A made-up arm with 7 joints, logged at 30 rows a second.
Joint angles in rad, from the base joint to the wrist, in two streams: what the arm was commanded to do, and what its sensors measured. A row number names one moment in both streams.
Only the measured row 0 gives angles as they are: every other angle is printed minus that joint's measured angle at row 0.
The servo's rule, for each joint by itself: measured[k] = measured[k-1] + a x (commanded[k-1-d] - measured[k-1]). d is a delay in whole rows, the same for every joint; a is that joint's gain. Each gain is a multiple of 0.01, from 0.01 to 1. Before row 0 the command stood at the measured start. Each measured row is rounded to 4 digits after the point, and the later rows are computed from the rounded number. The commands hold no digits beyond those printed.
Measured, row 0:
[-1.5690 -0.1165 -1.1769 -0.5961 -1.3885 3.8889 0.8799]
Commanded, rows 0 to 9:
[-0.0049 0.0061 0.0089 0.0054 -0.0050 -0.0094 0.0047]
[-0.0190 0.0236 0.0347 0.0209 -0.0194 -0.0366 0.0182]
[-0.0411 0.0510 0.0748 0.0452 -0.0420 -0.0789 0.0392]
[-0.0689 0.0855 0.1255 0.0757 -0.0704 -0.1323 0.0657]
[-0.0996 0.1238 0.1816 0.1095 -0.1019 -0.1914 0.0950]
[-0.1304 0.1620 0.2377 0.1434 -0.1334 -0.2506 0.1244]
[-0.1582 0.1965 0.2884 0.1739 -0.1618 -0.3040 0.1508]
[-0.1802 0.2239 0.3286 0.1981 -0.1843 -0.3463 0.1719]
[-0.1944 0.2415 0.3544 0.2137 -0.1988 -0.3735 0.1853]
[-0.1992 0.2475 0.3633 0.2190 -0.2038 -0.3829 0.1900]
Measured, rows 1 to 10:
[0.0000 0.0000 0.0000 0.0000 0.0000 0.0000 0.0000]
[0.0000 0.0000 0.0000 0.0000 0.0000 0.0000 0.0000]
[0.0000 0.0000 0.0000 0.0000 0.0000 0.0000 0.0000]
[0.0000 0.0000 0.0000 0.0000 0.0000 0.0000 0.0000]
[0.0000 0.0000 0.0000 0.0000 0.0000 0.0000 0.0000]
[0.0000 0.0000 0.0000 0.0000 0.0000 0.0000 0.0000]
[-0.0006 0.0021 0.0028 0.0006 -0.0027 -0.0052 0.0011]
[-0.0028 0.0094 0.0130 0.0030 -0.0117 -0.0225 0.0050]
[-0.0074 0.0235 0.0328 0.0081 -0.0281 -0.0535 0.0129]
[-0.0148 0.0446 0.0625 0.0162 -0.0509 -0.0968 0.0250]
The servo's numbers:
d 6
a 0.12 0.34 0.32 0.12 0.54 0.55 0.23

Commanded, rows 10 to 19:
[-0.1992 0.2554 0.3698 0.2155 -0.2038 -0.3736 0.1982]
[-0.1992 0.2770 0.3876 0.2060 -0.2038 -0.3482 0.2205]
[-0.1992 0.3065 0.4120 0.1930 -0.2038 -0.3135 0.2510]
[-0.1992 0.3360 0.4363 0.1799 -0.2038 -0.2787 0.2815]
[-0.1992 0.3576 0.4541 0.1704 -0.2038 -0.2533 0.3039]
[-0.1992 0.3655 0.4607 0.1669 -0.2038 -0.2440 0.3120]
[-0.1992 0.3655 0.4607 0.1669 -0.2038 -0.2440 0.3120]
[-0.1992 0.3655 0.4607 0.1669 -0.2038 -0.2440 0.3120]
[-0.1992 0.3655 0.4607 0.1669 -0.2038 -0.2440 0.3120]
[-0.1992 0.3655 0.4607 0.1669 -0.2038 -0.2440 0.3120]
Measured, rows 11 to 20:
[-0.0250 0.0715 0.1006 0.0274 -0.0784 -0.1488 0.0411]
[-0.0376 0.1023 0.1445 0.0413 -0.1081 -0.2048 0.0603]
[-0.0521 0.1343 0.1905 0.0572 -0.1371 -0.2594 0.0811]
[-0.0675 0.1648 0.2347 0.0741 -0.1626 -0.3072 0.1020]
[-0.0827 0.1909 0.2730 0.0909 -0.1821 -0.3437 0.1212]
[-0.0967 0.2101 0.3019 0.1063 -0.1938 -0.3653 0.1370]
[-0.1090 0.2255 0.3236 0.1194 -0.1992 -0.3699 0.1511]
[-0.1198 0.2430 0.3441 0.1298 -0.2017 -0.3580 0.1671]
[-0.1293 0.2646 0.3658 0.1374 -0.2028 -0.3335 0.1864]
[-0.1377 0.2889 0.3884 0.1425 -0.2033 -0.3034 0.2083]

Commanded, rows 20 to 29:
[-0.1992 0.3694 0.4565 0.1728 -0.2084 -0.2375 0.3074]
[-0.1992 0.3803 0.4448 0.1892 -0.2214 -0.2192 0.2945]
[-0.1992 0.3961 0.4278 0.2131 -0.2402 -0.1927 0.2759]
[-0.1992 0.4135 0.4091 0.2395 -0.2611 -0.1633 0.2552]
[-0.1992 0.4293 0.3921 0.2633 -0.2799 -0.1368 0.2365]
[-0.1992 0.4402 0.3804 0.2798 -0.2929 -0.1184 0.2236]
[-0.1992 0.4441 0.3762 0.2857 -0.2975 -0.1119 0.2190]
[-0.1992 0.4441 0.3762 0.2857 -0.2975 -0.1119 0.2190]
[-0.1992 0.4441 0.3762 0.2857 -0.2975 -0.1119 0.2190]
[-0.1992 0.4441 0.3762 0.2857 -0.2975 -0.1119 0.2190]
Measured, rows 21 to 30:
[-0.1451 0.3123 0.4094 0.1458 -0.2036 -0.2758 0.2303]
[-0.1516 0.3304 0.4258 0.1483 -0.2037 -0.2583 0.2491]
[-0.1573 0.3423 0.4370 0.1505 -0.2038 -0.2504 0.2636]
[-0.1623 0.3502 0.4446 0.1525 -0.2038 -0.2469 0.2747]
[-0.1667 0.3554 0.4498 0.1542 -0.2038 -0.2453 0.2833]
[-0.1706 0.3588 0.4533 0.1557 -0.2038 -0.2446 0.2899]
[-0.1740 0.3624 0.4543 0.1578 -0.2063 -0.2407 0.2939]
[-0.1770 0.3685 0.4513 0.1616 -0.2145 -0.2289 0.2940]
[-0.1797 0.3779 0.4438 0.1678 -0.2284 -0.2090 0.2898]
[-0.1820 0.3900 0.4327 0.1764 -0.2461 -0.1839 0.2818]

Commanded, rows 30 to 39:
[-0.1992 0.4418 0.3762 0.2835 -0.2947 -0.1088 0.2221]
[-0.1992 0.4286 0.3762 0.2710 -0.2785 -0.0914 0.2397]
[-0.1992 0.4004 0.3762 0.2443 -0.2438 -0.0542 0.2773]
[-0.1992 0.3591 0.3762 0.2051 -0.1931 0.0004 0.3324]
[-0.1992 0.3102 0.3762 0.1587 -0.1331 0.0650 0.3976]
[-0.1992 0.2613 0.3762 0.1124 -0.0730 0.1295 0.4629]
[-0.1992 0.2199 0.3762 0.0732 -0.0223 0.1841 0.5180]
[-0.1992 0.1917 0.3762 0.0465 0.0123 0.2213 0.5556]
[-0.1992 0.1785 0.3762 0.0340 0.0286 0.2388 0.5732]
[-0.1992 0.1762 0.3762 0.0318 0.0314 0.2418 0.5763]
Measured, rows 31 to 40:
[-0.1841 0.4034 0.4197 0.1868 -0.2644 -0.1580 0.2714]
[-0.1859 0.4159 0.4071 0.1980 -0.2798 -0.1362 0.2604]
[-0.1875 0.4255 0.3972 0.2085 -0.2894 -0.1228 0.2509]
[-0.1889 0.4318 0.3905 0.2178 -0.2938 -0.1168 0.2436]
[-0.1901 0.4360 0.3859 0.2259 -0.2958 -0.1141 0.2379]
[-0.1912 0.4388 0.3828 0.2331 -0.2967 -0.1129 0.2336]
[-0.1922 0.4398 0.3807 0.2391 -0.2956 -0.1106 0.2310]
[-0.1930 0.4360 0.3793 0.2429 -0.2864 -0.1000 0.2330]
[-0.1937 0.4239 0.3783 0.2431 -0.2634 -0.0748 0.2432]
[-0.1944 0.4019 0.3776 0.2385 -0.2254 -0.0334 0.2637]

